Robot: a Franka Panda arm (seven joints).
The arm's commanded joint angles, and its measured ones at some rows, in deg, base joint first. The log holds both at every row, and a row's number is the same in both.
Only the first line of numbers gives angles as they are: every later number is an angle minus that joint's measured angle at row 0.
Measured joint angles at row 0:
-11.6, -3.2, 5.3, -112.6, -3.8, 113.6, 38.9
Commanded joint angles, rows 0 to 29:
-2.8, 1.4, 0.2, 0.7, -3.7, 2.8, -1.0
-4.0, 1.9, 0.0, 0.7, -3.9, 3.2, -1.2
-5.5, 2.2, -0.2, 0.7, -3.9, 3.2, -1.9
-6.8, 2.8, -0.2, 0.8, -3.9, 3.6, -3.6
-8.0, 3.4, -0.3, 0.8, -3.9, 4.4, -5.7
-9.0, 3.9, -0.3, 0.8, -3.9, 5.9, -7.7
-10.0, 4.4, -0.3, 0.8, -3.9, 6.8, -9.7
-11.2, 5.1, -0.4, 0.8, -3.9, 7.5, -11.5
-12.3, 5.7, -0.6, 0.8, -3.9, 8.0, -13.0
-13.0, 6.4, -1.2, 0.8, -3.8, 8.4, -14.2
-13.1, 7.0, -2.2, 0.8, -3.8, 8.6, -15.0
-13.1, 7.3, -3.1, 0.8, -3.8, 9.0, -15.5
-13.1, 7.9, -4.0, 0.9, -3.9, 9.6, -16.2
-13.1, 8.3, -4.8, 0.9, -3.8, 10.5, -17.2
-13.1, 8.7, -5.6, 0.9, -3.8, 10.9, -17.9
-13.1, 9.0, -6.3, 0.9, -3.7, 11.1, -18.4
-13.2, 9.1, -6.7, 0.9, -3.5, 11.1, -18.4
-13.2, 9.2, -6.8, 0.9, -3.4, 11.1, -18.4
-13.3, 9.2, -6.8, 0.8, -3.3, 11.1, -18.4
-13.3, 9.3, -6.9, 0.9, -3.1, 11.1, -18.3
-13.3, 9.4, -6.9, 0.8, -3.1, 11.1, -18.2
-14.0, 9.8, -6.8, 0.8, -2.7, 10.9, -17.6
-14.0, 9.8, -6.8, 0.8, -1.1, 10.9, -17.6
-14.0, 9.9, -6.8, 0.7, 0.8, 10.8, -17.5
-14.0, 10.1, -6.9, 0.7, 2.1, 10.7, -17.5
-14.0, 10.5, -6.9, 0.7, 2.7, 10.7, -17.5
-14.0, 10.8, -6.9, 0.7, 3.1, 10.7, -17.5
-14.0, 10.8, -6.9, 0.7, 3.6, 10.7, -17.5
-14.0, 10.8, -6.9, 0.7, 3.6, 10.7, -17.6
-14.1, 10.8, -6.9, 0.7, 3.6, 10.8, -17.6
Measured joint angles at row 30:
-13.6, 10.3, -7.2, 0.1, 2.5, 10.3, -17.5
